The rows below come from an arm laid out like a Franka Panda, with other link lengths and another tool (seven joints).
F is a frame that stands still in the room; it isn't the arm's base.
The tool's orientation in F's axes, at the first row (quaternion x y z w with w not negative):
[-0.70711 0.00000 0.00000 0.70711]
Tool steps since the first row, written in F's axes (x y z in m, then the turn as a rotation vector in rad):
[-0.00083 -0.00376 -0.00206 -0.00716 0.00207 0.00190]
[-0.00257 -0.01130 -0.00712 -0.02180 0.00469 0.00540]
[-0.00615 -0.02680 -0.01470 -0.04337 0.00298 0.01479]
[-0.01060 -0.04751 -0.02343 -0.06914 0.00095 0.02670]
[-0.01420 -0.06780 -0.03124 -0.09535 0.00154 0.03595]
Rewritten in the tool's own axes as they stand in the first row. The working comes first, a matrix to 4 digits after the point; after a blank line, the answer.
The tool's axes in the first row as the columns of a matrix, in F's axes (used below as rounded here):
[1.0000 0.0000 0.0000]
[0.0000 0.0000 1.0000]
[0.0000 -1.0000 0.0000]

[-0.00083 0.00206 -0.00376 -0.00716 -0.00190 0.00207]
[-0.00257 0.00712 -0.01130 -0.02180 -0.00540 0.00469]
[-0.00615 0.01470 -0.02680 -0.04337 -0.01479 0.00298]
[-0.01060 0.02343 -0.04751 -0.06914 -0.02670 0.00095]
[-0.01420 0.03124 -0.06780 -0.09535 -0.03595 0.00154]

